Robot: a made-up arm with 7 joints. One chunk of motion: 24 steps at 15 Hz.
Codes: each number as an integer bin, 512 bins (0 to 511) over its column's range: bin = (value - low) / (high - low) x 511, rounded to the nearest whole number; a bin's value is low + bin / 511 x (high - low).
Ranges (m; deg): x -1.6..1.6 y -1.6..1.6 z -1.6..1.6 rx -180..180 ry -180..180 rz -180..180
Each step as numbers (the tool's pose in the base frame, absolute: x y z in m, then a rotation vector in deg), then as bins.
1 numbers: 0.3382 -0.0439 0.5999 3.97 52.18 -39.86
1 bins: 310 248 351 261 330 199
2 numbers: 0.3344 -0.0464 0.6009 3.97 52.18 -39.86
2 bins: 309 248 351 261 330 199
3 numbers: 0.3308 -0.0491 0.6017 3.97 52.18 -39.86
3 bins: 308 248 352 261 330 199
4 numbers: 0.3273 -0.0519 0.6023 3.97 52.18 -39.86
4 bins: 308 247 352 261 330 199
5 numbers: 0.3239 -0.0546 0.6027 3.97 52.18 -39.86
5 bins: 307 247 352 261 330 199
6 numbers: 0.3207 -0.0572 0.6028 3.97 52.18 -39.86
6 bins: 307 246 352 261 330 199
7 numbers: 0.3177 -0.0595 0.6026 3.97 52.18 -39.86
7 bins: 306 246 352 261 330 199
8 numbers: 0.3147 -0.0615 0.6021 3.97 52.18 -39.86
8 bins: 306 246 352 261 330 199
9 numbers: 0.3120 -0.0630 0.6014 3.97 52.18 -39.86
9 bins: 305 245 352 261 330 199
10 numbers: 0.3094 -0.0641 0.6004 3.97 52.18 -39.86
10 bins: 305 245 351 261 330 199
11 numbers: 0.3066 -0.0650 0.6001 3.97 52.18 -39.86
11 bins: 304 245 351 261 330 199
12 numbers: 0.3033 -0.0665 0.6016 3.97 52.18 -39.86
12 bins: 304 245 352 261 330 199
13 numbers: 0.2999 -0.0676 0.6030 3.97 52.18 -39.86
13 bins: 303 245 352 261 330 199
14 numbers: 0.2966 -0.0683 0.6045 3.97 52.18 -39.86
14 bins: 303 245 352 261 330 199
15 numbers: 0.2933 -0.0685 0.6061 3.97 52.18 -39.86
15 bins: 302 245 352 261 330 199
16 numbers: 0.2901 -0.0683 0.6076 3.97 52.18 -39.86
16 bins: 302 245 353 261 330 199
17 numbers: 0.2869 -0.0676 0.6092 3.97 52.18 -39.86
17 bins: 301 245 353 261 330 199
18 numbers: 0.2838 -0.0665 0.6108 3.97 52.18 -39.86
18 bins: 301 245 353 261 330 199
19 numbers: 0.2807 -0.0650 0.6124 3.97 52.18 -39.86
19 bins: 300 245 353 261 330 199
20 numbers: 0.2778 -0.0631 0.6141 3.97 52.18 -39.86
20 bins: 300 245 354 261 330 199
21 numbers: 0.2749 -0.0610 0.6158 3.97 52.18 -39.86
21 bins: 299 246 354 261 330 199
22 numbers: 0.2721 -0.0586 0.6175 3.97 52.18 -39.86
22 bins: 299 246 354 261 330 199
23 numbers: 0.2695 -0.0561 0.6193 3.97 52.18 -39.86
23 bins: 299 247 354 261 330 199
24 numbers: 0.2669 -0.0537 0.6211 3.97 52.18 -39.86
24 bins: 298 247 355 261 330 199
